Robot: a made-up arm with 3 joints. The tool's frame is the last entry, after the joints. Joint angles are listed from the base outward. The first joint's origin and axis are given. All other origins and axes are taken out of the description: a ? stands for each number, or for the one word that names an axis. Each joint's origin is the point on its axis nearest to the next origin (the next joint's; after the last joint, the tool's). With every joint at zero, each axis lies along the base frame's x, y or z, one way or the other. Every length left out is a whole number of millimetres.
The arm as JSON. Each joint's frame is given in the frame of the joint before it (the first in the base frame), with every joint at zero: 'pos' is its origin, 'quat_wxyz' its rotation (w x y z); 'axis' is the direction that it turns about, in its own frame. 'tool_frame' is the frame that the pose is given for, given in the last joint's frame.
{
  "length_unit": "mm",
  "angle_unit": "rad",
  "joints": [
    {
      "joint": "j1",
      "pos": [
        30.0,
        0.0,
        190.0
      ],
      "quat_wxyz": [
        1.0,
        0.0,
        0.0,
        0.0
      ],
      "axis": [
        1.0,
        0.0,
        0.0
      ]
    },
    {
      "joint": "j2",
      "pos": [
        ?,
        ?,
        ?
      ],
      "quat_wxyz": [
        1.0,
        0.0,
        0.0,
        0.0
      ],
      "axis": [
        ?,
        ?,
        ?
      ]
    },
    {
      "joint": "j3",
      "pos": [
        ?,
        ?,
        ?
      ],
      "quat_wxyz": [
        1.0,
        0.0,
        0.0,
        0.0
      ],
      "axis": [
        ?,
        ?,
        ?
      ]
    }
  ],
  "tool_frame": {
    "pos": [
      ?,
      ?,
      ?
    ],
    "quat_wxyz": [
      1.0,
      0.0,
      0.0,
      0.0
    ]
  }
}
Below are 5 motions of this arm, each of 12 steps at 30 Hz.
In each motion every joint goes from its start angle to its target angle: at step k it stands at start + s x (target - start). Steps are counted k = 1, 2, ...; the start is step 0. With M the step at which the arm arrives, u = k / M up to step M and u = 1 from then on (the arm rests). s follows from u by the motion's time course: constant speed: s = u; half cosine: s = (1 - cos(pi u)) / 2; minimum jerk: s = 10 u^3 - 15 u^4 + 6 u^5.
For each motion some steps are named. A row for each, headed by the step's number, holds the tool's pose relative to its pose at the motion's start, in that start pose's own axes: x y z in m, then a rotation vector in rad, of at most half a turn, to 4 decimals.
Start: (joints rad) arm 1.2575 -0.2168 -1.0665
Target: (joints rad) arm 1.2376 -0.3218 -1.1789
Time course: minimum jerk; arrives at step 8
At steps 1, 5, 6, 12:
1: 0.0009 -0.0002 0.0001 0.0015 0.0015 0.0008
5: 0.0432 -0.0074 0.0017 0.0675 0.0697 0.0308
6: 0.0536 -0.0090 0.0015 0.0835 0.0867 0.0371
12: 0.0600 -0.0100 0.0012 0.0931 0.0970 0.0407

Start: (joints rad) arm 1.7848 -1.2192 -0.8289
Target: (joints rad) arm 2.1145 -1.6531 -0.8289
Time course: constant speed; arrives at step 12
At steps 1, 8, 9, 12:
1: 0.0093 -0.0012 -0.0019 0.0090 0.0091 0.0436
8: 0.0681 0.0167 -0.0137 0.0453 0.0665 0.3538
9: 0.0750 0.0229 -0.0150 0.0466 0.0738 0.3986
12: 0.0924 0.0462 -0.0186 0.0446 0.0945 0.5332

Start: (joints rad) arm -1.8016 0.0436 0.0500
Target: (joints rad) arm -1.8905 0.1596 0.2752
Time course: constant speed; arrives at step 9
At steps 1, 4, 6, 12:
1: -0.0034 0.0077 -0.0004 -0.0349 0.0003 -0.0129
4: -0.0128 0.0302 -0.0031 -0.1395 0.0024 -0.0516
6: -0.0184 0.0446 -0.0062 -0.2091 0.0048 -0.0774
12: -0.0259 0.0653 -0.0127 -0.3134 0.0099 -0.1163

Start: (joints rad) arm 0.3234 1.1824 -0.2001
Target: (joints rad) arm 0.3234 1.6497 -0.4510
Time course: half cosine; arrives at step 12
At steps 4, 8, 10, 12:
4: -0.0398 -0.0233 0.0087 0.0627 -0.0268 -0.1137
8: -0.1324 -0.0553 0.0199 0.1862 -0.1018 -0.3359
10: -0.1698 -0.0612 0.0217 0.2304 -0.1363 -0.4152
12: -0.1838 -0.0625 0.0221 0.2463 -0.1498 -0.4439

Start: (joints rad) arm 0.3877 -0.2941 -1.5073
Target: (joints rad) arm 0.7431 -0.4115 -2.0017
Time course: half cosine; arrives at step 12
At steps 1, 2, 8, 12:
1: 0.0009 -0.0056 0.0018 0.0142 0.0019 0.0019
2: 0.0036 -0.0221 0.0066 0.0559 0.0075 0.0074
8: 0.0547 -0.2525 0.0151 0.6219 0.0990 0.0782
12: 0.0790 -0.3321 -0.0082 0.8269 0.1400 0.1020

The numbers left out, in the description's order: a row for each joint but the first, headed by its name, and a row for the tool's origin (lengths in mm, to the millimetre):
j2: xyz 0.0 -10.0 70.0, axis 0.0 0.0 -1.0
j3: xyz 90.0 -390.0 0.0, axis -1.0 0.0 0.0
tool: xyz 0.0 120.0 240.0

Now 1 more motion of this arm.
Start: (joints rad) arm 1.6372 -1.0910 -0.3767
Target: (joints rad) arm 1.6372 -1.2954 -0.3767
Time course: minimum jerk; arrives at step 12
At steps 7, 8, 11, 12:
7: 0.0480 0.0142 -0.0056 0.0000 0.0491 0.1242
8: 0.0578 0.0179 -0.0071 0.0000 0.0594 0.1502
11: 0.0722 0.0239 -0.0095 0.0000 0.0748 0.1891
12: 0.0726 0.0241 -0.0095 0.0000 0.0752 0.1901

